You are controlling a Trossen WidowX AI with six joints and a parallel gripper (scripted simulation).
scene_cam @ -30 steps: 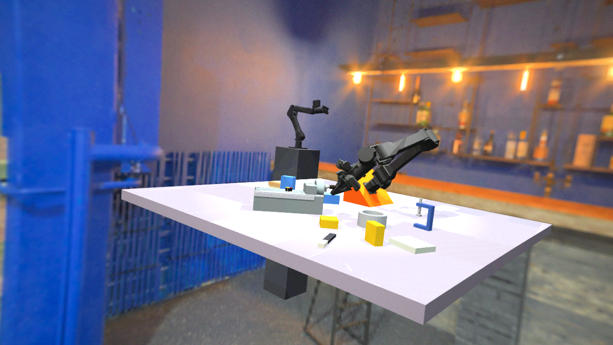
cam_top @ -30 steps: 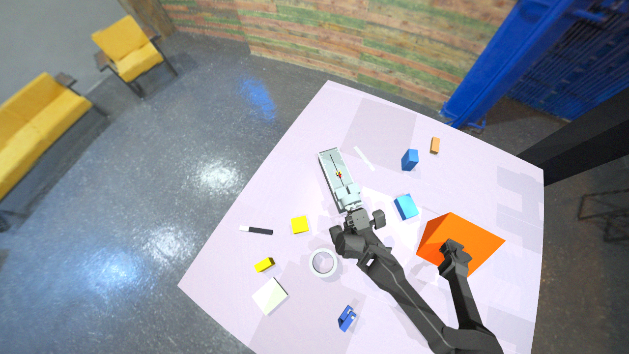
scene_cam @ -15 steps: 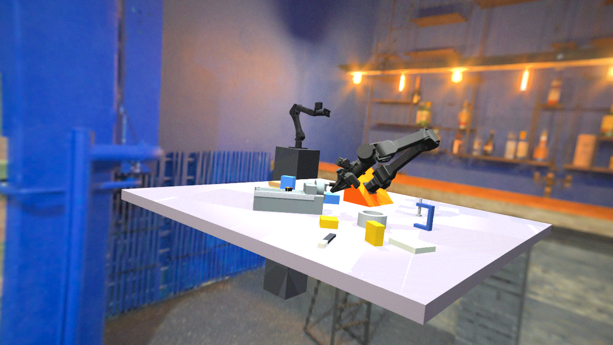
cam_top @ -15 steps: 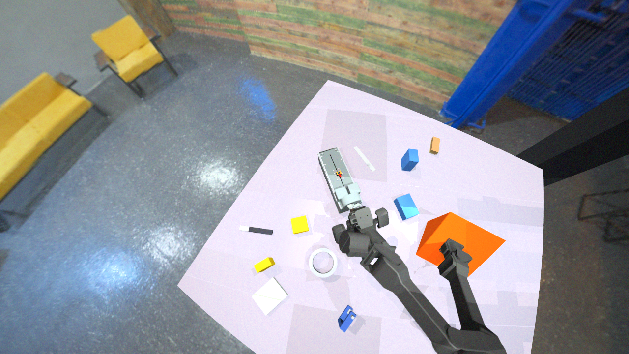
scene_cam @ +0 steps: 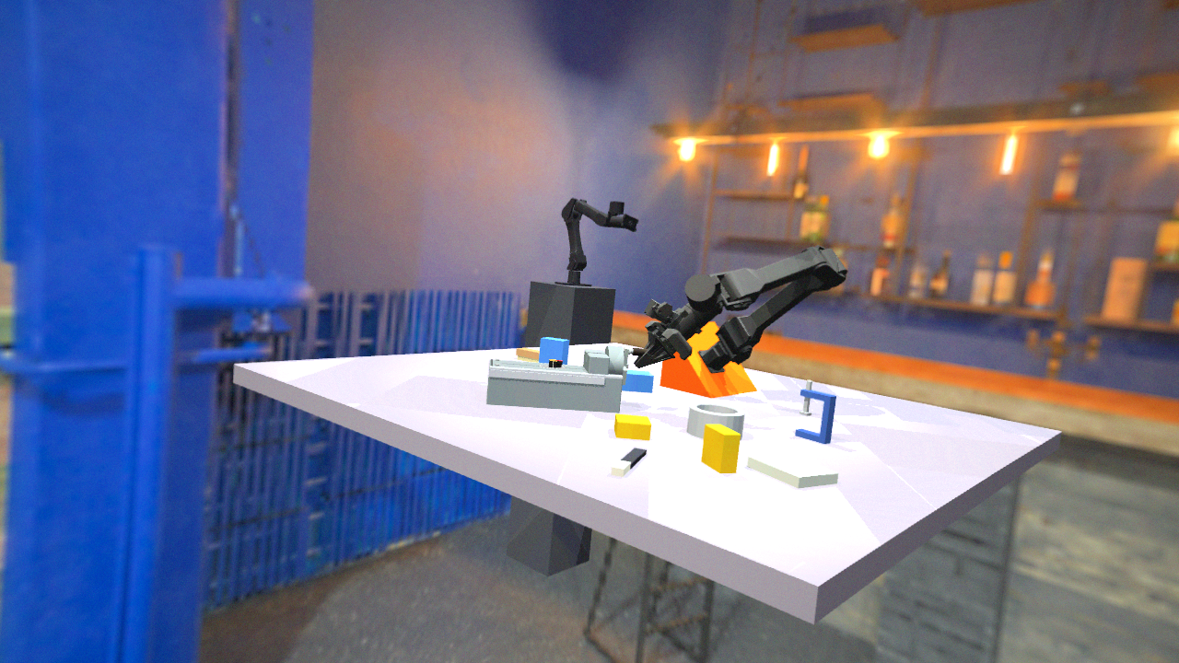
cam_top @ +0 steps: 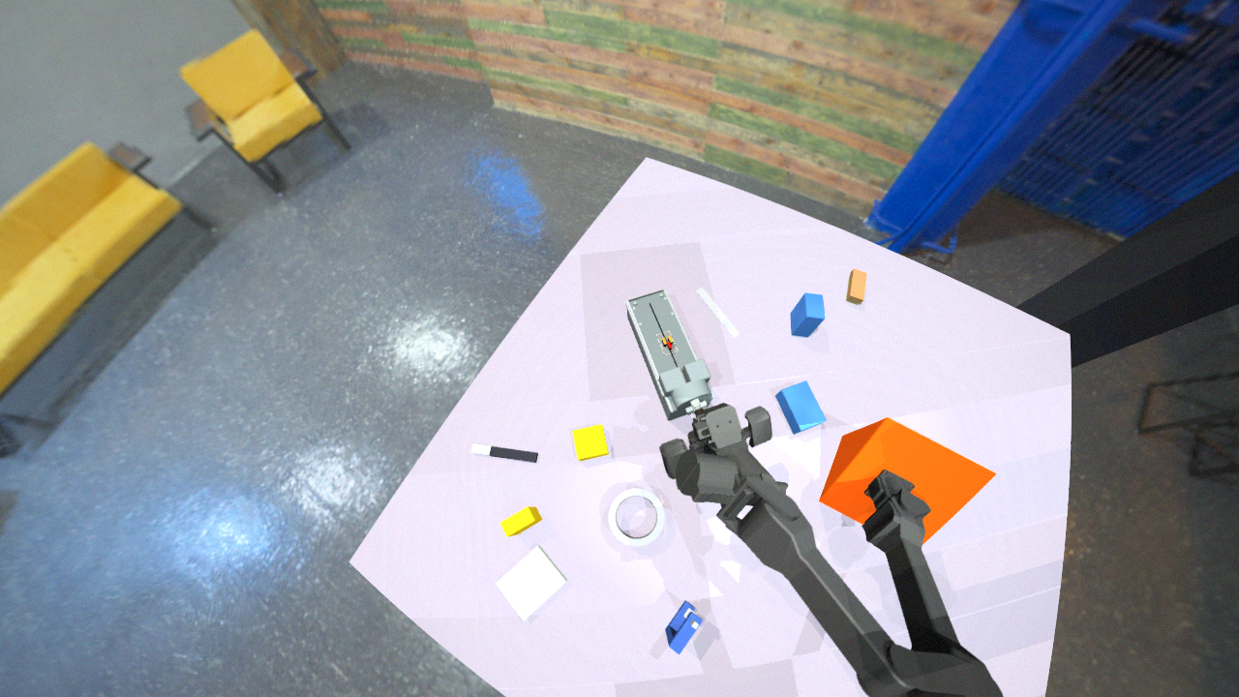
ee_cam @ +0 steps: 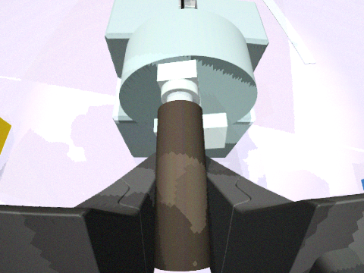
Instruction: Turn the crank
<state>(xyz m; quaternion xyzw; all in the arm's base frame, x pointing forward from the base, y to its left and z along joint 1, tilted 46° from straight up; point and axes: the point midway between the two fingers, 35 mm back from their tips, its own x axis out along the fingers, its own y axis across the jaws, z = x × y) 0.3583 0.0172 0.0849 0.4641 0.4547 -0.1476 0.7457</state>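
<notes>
Now: gripper tip 11 cm to the left of the red pointer, 11 cm short of it and 1 cm above it. Also, from my gripper tip: brown crank handle (3 cm above, 1 cm to the left, 1 cm behind); then metal strip (28 cm to the right, 9 cm below, 7 cm ahead); then blue clamp (32 cm to the left, 14 cm behind, 4 cm below).
</notes>
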